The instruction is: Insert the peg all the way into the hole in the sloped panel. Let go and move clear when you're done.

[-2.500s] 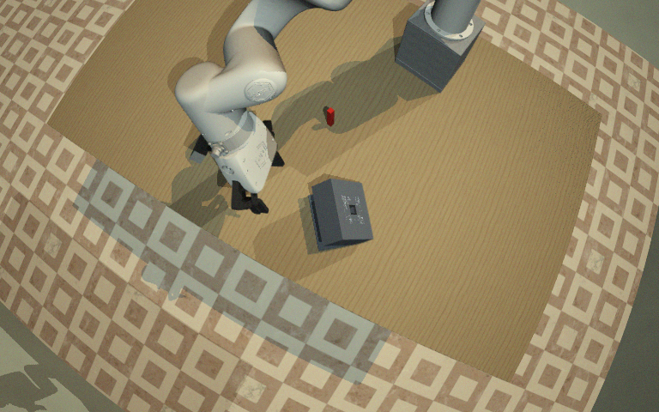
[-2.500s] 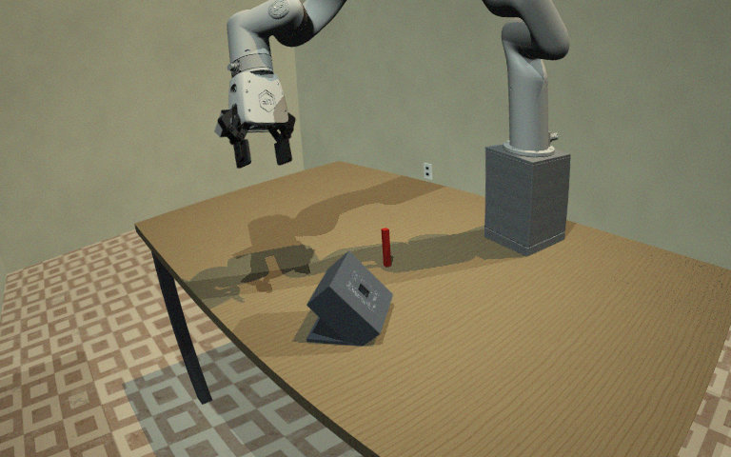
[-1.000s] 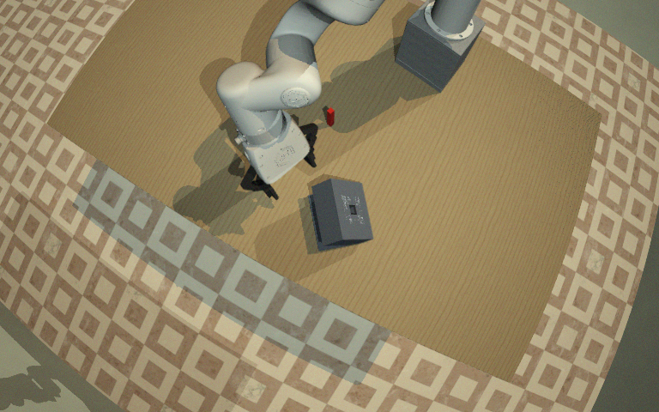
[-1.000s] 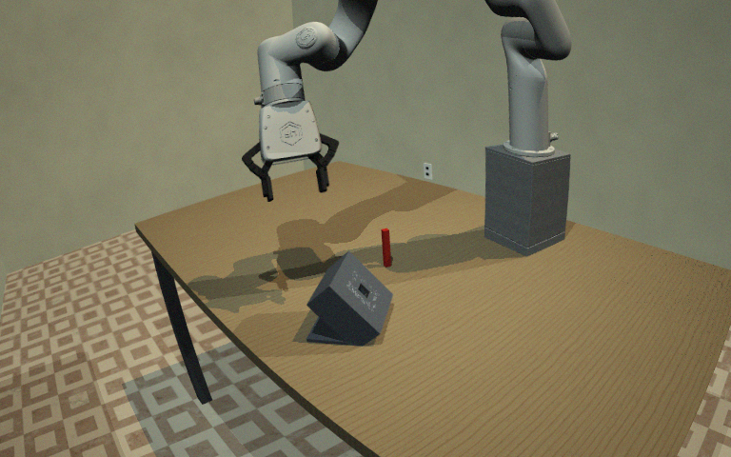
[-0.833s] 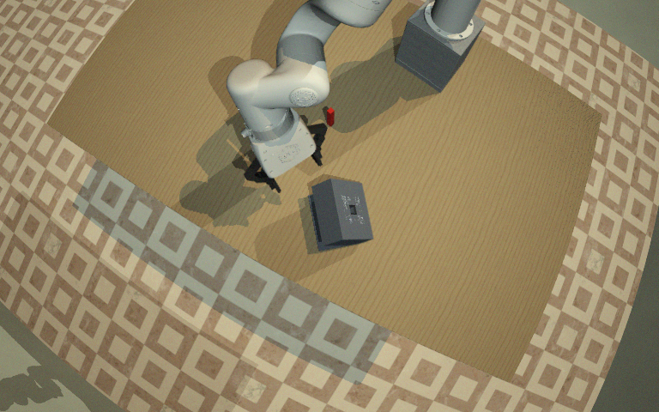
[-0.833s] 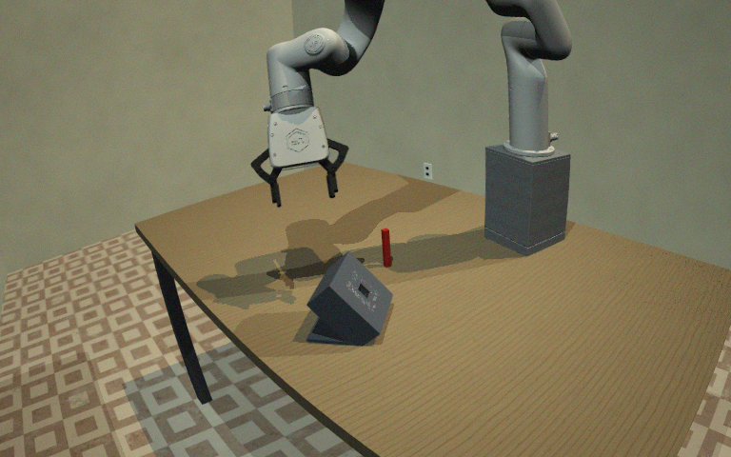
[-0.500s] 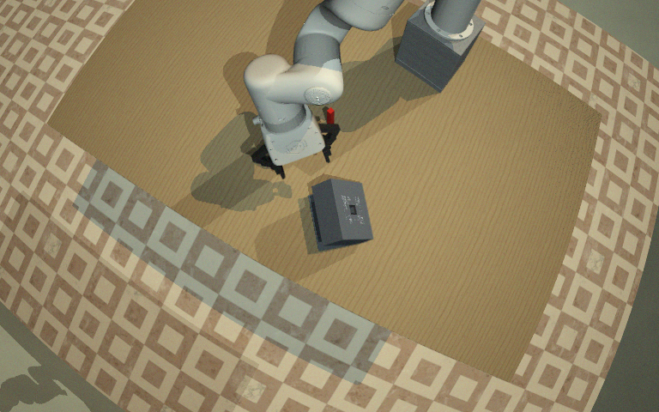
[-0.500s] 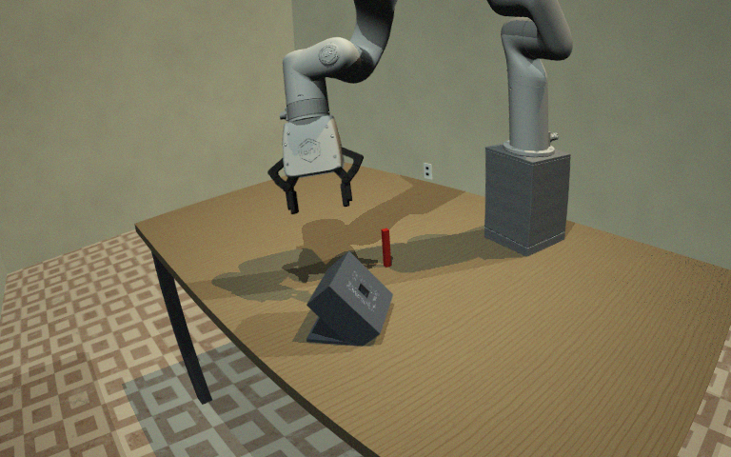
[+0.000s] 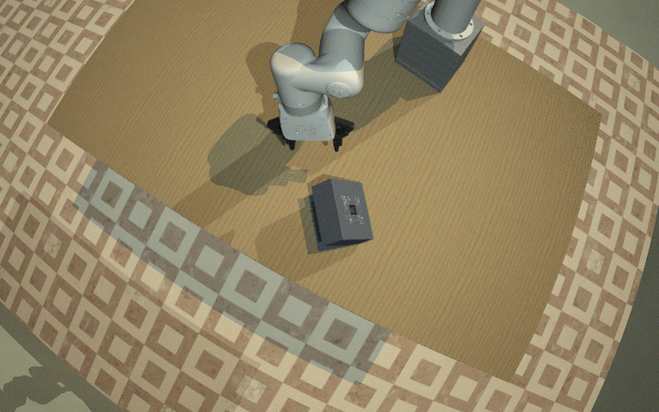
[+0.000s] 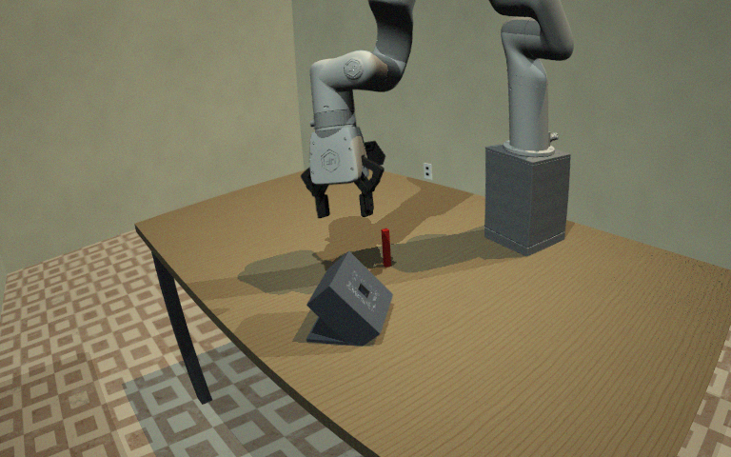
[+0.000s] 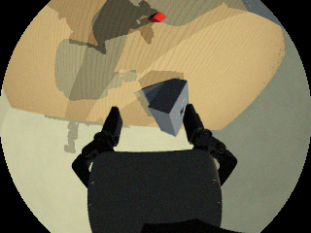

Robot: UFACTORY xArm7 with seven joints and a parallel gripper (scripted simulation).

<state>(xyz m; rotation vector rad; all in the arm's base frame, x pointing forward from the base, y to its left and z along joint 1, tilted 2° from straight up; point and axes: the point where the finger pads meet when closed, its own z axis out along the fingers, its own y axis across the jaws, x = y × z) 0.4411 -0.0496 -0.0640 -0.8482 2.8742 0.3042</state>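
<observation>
The red peg lies 120 mm below my hand, 100 mm behind it and 40 mm to the right of it.
</observation>
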